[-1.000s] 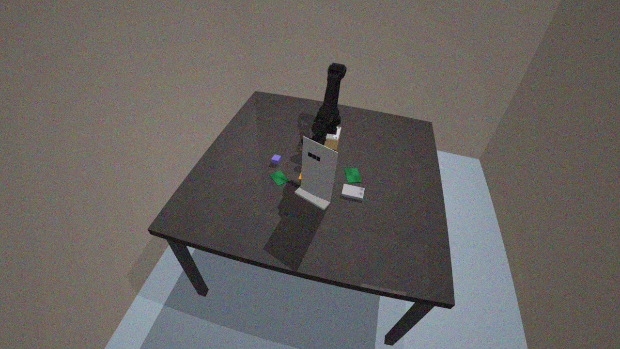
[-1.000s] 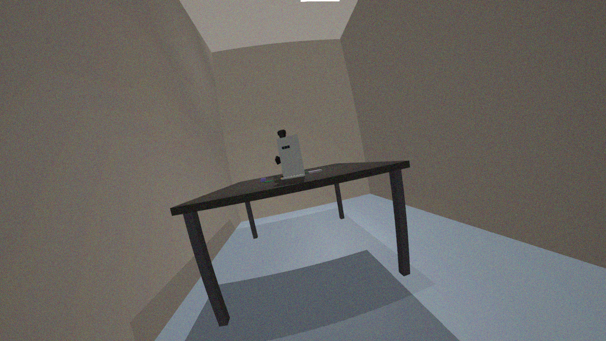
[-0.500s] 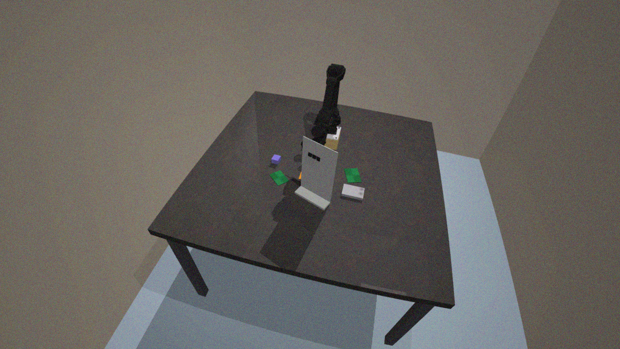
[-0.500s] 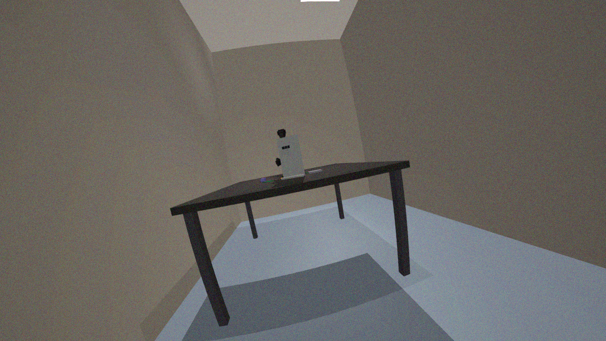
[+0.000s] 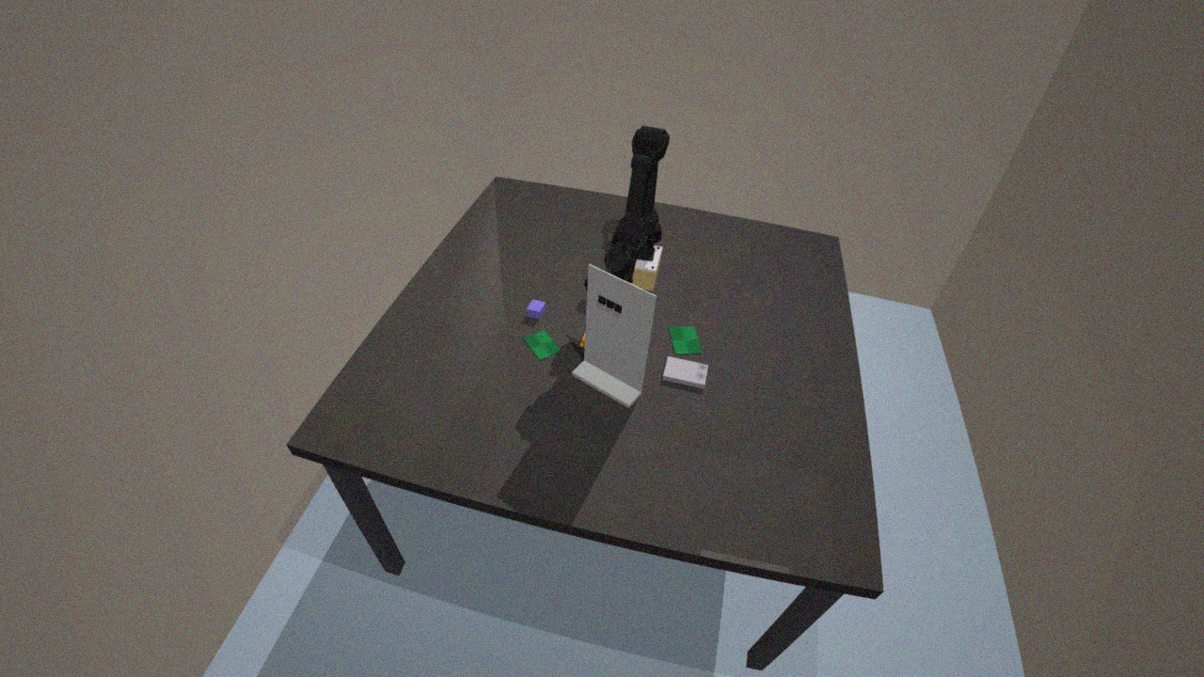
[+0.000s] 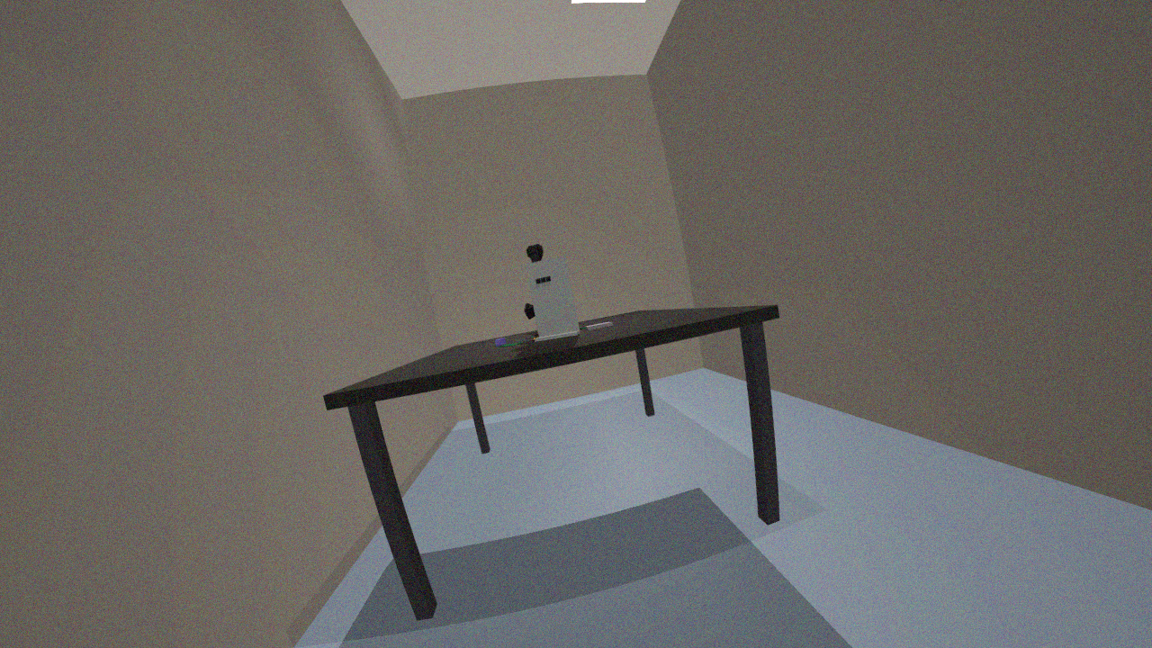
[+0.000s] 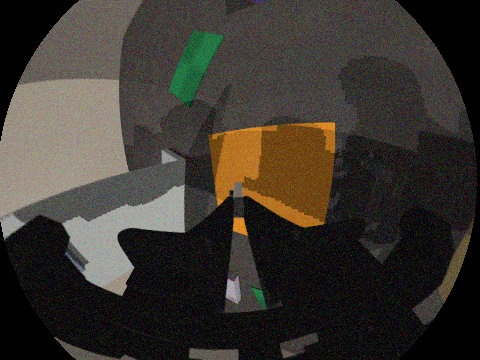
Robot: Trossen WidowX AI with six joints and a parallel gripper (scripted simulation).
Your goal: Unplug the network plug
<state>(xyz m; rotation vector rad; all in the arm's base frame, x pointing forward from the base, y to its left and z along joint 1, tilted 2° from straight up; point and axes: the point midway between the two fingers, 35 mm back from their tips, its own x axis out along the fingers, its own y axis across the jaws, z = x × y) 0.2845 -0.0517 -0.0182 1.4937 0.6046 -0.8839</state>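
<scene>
The orange square patch is 10 mm behind my gripper tip and 30 mm below it. Round my gripper tip: purple cube (60 mm behind, 200 mm to the right, 20 mm below); then grey tile (80 mm ahead, 220 mm to the left, 20 mm below); then upright white panel (140 mm ahead, 20 mm to the left, 110 mm above).
</scene>
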